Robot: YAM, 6 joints.
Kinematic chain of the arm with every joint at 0, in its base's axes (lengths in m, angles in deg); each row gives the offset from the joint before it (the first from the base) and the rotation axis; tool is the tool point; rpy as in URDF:
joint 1: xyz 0 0 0.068 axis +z
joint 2: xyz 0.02 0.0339 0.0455 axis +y
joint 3: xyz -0.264 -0.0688 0 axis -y
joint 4: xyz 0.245 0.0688 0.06 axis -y
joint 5: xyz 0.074 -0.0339 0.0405 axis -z
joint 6: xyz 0.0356 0 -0.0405 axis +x
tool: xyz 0 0 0 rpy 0 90 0
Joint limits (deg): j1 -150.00..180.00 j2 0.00..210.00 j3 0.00..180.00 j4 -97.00..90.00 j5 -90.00..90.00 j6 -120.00..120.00
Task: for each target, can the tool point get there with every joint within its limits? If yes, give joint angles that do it. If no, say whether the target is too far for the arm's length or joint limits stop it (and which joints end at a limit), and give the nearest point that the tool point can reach.
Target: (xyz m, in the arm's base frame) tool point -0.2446 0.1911 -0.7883
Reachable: no: too far | nearest point -0.2187 0.1709 -0.3792 | short by 0.410 m
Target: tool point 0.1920 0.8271 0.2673
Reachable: no: too far | nearest point 0.1437 0.6189 0.2276 | short by 0.217 m
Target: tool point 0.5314 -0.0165 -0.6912
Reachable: no: too far | nearest point 0.3888 -0.0121 -0.3520 | short by 0.368 m
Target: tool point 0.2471 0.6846 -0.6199
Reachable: no: too far | nearest point 0.1610 0.4460 -0.3015 | short by 0.407 m
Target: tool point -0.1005 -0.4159 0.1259
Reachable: yes | joints -100.07 124.81 84.96 -32.45 47.47 95.51
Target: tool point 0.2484 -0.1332 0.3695
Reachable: yes | joints -23.19 69.92 59.36 7.09 43.64 -69.14
